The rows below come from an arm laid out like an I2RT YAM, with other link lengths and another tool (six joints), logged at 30 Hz.
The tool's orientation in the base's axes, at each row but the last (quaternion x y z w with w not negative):
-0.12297 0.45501 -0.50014 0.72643
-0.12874 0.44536 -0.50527 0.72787
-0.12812 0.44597 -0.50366 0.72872
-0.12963 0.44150 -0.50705 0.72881
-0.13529 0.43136 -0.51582 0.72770
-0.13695 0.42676 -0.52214 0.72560
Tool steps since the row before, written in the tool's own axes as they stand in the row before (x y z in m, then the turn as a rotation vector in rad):
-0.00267 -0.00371 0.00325 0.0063 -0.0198 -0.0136
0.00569 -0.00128 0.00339 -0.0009 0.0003 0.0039
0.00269 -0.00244 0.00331 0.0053 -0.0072 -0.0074
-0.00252 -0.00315 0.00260 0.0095 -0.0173 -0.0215
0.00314 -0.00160 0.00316 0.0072 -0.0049 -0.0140
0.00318 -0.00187 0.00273 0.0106 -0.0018 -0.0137
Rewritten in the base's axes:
0.00004 -0.00040 0.00559 -0.0223 -0.0108 0.0016
0.00237 -0.00631 -0.00020 0.0031 -0.0001 0.0025
0.00132 -0.00427 0.00204 -0.0097 -0.0059 -0.0024
-0.00019 0.00005 0.00480 -0.0266 -0.0104 -0.0062
0.00171 -0.00420 0.00136 -0.0132 -0.0049 -0.0086
0.00117 -0.00424 0.00132 -0.0106 -0.0066 -0.0121

